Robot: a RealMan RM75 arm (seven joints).
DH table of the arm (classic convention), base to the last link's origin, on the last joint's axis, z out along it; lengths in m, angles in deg. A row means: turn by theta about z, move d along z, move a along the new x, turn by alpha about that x. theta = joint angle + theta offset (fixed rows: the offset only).
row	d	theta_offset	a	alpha
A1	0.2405	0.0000	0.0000	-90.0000
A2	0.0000	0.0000	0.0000	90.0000
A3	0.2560	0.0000	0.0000	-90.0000
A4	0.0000	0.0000	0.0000	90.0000
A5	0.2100	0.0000	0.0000	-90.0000
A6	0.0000	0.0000	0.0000	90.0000
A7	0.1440	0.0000	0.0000	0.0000
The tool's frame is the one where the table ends.
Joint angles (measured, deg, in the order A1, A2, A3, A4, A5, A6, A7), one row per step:
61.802, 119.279, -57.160, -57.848, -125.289, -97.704, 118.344
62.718, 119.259, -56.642, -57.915, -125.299, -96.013, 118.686
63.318, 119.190, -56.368, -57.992, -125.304, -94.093, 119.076
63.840, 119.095, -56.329, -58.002, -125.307, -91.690, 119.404
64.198, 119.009, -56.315, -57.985, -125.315, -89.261, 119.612
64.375, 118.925, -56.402, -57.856, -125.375, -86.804, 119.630
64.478, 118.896, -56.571, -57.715, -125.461, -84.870, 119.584
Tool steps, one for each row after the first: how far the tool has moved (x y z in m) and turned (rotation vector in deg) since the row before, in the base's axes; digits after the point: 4 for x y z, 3 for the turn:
-0.0077, 0.0052, 0.0017, 1.820, 0.932, 0.164
-0.0058, 0.0054, 0.0016, 1.962, 0.836, -0.106
-0.0055, 0.0062, 0.0014, 2.294, 0.831, -0.117
-0.0044, 0.0061, 0.0014, 2.293, 0.836, -0.171
-0.0027, 0.0059, 0.0011, 2.250, 0.697, -0.205
-0.0017, 0.0044, 0.0004, 1.697, 0.437, -0.119

